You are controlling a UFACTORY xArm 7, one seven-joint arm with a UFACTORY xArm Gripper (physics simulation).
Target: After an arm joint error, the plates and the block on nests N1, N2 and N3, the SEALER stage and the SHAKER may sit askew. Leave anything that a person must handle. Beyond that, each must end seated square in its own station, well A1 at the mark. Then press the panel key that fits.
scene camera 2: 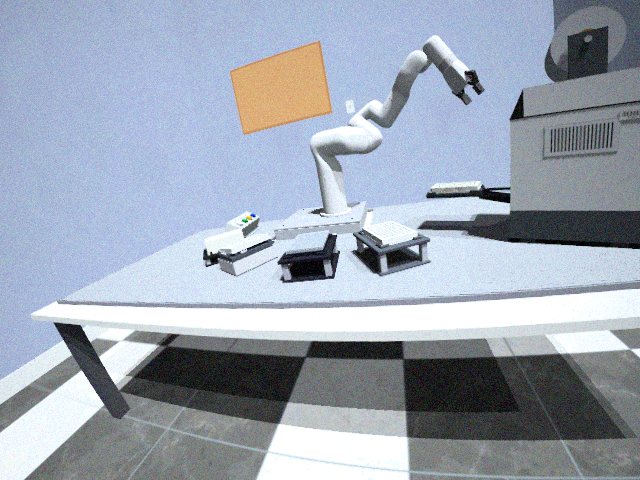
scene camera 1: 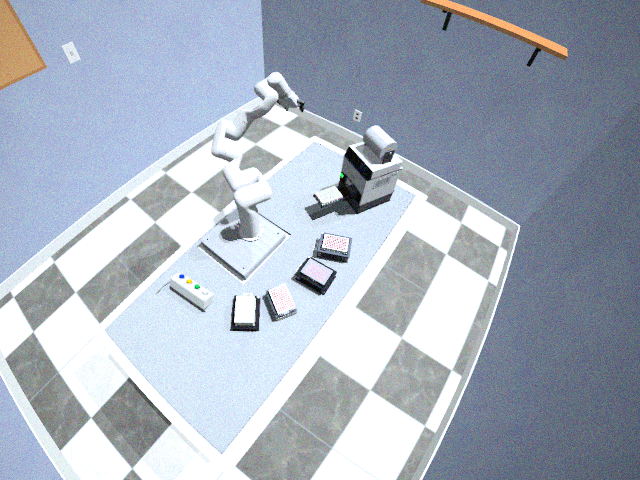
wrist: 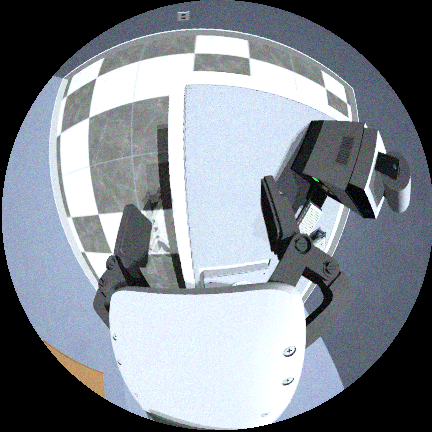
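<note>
My gripper [scene camera 1: 301, 105] [scene camera 2: 474, 95] [wrist: 195, 201] is open and empty, high beyond the arm base. A pale plate [scene camera 1: 328, 195] [scene camera 2: 456, 187] [wrist: 309, 218] rests on the stage outside the sealer [scene camera 1: 381, 180] [scene camera 2: 563, 175] [wrist: 330, 152]. A red-dotted plate [scene camera 1: 335, 242] [scene camera 2: 391, 232] sits on a grey nest and looks slightly turned. A pinkish plate [scene camera 1: 316, 271] [scene camera 2: 309, 242] lies on a black nest and looks sloped in scene camera 2. Another red-dotted plate [scene camera 1: 281, 300] tops a light box [scene camera 2: 247, 260]. A white block or plate [scene camera 1: 245, 309] [scene camera 2: 223, 240] sits on a black base. Station labels and A1 marks are unreadable.
The key panel [scene camera 1: 191, 292] [scene camera 2: 242, 223] has blue, yellow, green and white keys and stands left of the arm base [scene camera 1: 244, 253] [scene camera 2: 320, 221]. The sealer is tall, with a green light on its front. A wall rail [scene camera 1: 496, 23] is far off.
</note>
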